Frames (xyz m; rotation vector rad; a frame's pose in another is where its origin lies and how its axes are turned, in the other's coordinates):
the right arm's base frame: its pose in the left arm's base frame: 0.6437 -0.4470 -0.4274 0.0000 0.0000 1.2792
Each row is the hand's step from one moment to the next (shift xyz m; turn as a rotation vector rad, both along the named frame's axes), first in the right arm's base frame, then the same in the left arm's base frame.
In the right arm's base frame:
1: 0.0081 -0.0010 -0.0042 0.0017 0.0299 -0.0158
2: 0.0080 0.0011 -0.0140 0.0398 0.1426 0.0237
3: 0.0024 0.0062 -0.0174 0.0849 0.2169 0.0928
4: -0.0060 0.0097 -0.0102 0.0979 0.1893 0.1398
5: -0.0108 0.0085 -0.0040 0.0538 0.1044 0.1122
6: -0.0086 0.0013 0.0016 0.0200 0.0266 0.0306
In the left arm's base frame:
1: 0.0033 0.0075 -0.0042 -0.0281 0.0102 -0.0158
2: 0.0012 0.0080 -0.0140 -0.1251 0.0791 0.0237
3: -0.0052 0.0041 -0.0174 -0.1833 0.1437 0.0928
4: -0.0110 -0.0030 -0.0102 -0.1532 0.1482 0.1398
5: -0.0112 -0.0079 -0.0040 -0.0845 0.0815 0.1122
6: -0.0037 -0.0079 0.0016 -0.0197 0.0268 0.0306

